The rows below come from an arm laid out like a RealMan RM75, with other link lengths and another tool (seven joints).
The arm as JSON. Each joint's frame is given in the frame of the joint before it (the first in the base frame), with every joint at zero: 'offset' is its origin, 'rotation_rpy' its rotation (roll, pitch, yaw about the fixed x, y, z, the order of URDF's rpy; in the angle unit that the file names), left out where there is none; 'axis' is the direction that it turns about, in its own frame. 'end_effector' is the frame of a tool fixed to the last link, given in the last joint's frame.
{
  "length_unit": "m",
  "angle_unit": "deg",
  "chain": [
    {
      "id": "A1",
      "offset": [
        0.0,
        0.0,
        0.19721
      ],
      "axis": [
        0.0,
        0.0,
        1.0
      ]
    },
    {
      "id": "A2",
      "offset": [
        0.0,
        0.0,
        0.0
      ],
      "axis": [
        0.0,
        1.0,
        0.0
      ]
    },
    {
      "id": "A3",
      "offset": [
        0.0,
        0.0,
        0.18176
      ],
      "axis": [
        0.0,
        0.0,
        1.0
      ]
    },
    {
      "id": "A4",
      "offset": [
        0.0,
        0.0,
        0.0
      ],
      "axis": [
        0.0,
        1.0,
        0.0
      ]
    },
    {
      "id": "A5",
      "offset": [
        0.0,
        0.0,
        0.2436
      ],
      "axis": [
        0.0,
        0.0,
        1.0
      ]
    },
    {
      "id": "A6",
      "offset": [
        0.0,
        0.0,
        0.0
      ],
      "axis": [
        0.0,
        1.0,
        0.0
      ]
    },
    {
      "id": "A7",
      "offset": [
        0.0,
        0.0,
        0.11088
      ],
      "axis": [
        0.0,
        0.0,
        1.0
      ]
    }
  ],
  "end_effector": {
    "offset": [
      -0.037,
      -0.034,
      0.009
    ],
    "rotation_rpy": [
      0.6,
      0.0,
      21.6
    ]
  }
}
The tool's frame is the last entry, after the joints.
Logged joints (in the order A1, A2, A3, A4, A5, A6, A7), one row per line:
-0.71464, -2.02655, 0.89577, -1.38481, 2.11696, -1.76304, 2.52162
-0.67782, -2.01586, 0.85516, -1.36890, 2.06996, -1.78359, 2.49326
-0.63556, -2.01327, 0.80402, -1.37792, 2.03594, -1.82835, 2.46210
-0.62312, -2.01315, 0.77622, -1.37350, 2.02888, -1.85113, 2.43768
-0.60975, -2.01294, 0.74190, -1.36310, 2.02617, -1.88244, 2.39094
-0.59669, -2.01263, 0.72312, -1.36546, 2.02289, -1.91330, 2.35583
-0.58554, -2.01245, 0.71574, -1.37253, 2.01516, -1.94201, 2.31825
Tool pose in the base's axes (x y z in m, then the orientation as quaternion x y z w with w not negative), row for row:
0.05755, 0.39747, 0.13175, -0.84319, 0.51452, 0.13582, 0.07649
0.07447, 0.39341, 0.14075, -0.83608, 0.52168, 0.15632, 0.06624
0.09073, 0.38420, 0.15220, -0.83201, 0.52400, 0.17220, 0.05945
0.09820, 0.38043, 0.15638, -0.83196, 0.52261, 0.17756, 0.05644
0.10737, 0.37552, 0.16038, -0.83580, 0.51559, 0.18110, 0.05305
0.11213, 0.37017, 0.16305, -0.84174, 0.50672, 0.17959, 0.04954
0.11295, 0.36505, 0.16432, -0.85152, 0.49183, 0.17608, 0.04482
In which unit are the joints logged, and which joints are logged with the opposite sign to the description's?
The joints are logged in radians. Opposite sign: A1, A2, A3, A5.
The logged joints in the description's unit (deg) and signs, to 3 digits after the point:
40.946, 116.113, -51.324, -79.344, -121.293, -101.015, 144.478
38.836, 115.500, -48.997, -78.432, -118.600, -102.192, 142.853
36.415, 115.352, -46.067, -78.949, -116.651, -104.757, 141.068
35.702, 115.345, -44.474, -78.696, -116.246, -106.062, 139.669
34.936, 115.333, -42.508, -78.100, -116.091, -107.856, 136.991
34.188, 115.315, -41.432, -78.235, -115.903, -109.624, 134.979
33.549, 115.305, -41.009, -78.640, -115.460, -111.269, 132.826

